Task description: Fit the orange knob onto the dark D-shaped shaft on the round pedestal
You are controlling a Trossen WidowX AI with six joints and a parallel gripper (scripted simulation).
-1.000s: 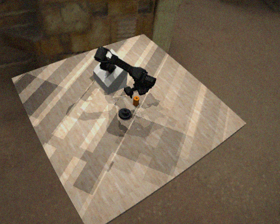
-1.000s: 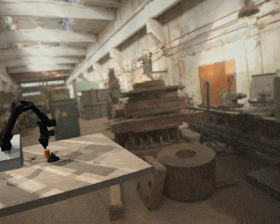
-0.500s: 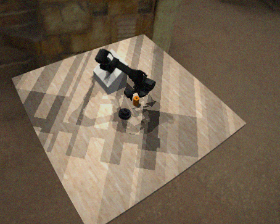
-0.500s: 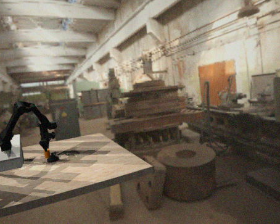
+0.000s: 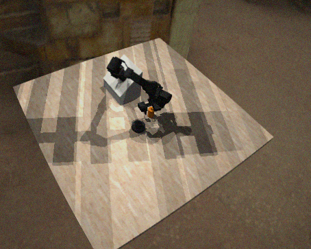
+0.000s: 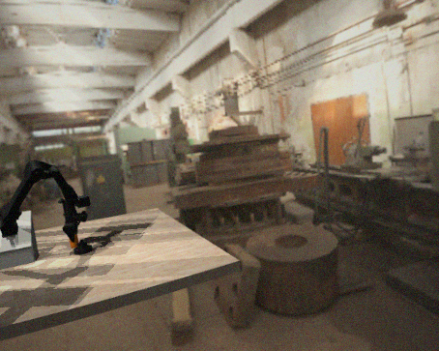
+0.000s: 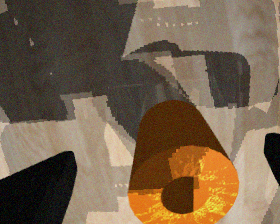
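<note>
My gripper tip is now 1 cm past the orange knob and 1 cm above it. From my gripper tip the other things lie so: round pedestal 3 cm ahead, 13 cm to the right.
</note>
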